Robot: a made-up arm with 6 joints. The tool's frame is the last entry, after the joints.
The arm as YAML. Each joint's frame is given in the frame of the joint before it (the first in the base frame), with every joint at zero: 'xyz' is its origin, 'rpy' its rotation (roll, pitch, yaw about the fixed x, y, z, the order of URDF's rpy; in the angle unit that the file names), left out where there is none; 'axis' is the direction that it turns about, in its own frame. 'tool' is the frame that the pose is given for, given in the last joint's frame.
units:
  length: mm
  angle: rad
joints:
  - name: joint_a
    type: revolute
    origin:
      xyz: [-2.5, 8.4, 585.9]
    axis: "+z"
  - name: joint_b
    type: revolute
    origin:
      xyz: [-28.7, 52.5, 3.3]
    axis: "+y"
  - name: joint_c
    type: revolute
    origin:
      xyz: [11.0, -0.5, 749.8]
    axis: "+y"
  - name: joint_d
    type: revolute
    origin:
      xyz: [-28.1, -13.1, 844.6]
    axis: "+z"
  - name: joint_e
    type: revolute
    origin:
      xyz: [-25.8, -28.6, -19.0]
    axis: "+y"
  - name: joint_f
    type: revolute
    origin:
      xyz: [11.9, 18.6, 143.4]
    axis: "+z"
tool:
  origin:
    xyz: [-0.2, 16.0, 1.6]
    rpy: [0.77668, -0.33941, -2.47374]
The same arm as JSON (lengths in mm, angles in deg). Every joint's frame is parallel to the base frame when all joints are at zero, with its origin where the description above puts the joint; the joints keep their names.
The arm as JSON. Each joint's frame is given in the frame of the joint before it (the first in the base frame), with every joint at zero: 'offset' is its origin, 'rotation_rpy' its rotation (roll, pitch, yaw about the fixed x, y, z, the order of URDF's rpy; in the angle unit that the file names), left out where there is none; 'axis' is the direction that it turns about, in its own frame. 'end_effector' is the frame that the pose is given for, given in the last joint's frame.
{"length_unit": "mm", "angle_unit": "deg", "chain": [{"id": "joint_a", "offset": [-2.5, 8.4, 585.9], "axis": [0.0, 0.0, 1.0]}, {"id": "joint_b", "offset": [-28.7, 52.5, 3.3], "axis": [0.0, 1.0, 0.0]}, {"id": "joint_c", "offset": [11.0, -0.5, 749.8], "axis": [0.0, 1.0, 0.0]}, {"id": "joint_d", "offset": [-28.1, -13.1, 844.6], "axis": [0.0, 0.0, 1.0]}, {"id": "joint_e", "offset": [-25.8, -28.6, -19.0], "axis": [0.0, 1.0, 0.0]}, {"id": "joint_f", "offset": [11.9, 18.6, 143.4], "axis": [0.0, 0.0, 1.0]}], "end_effector": {"offset": [-0.2, 16.0, 1.6], "rotation_rpy": [44.5, -19.45, -141.73]}}
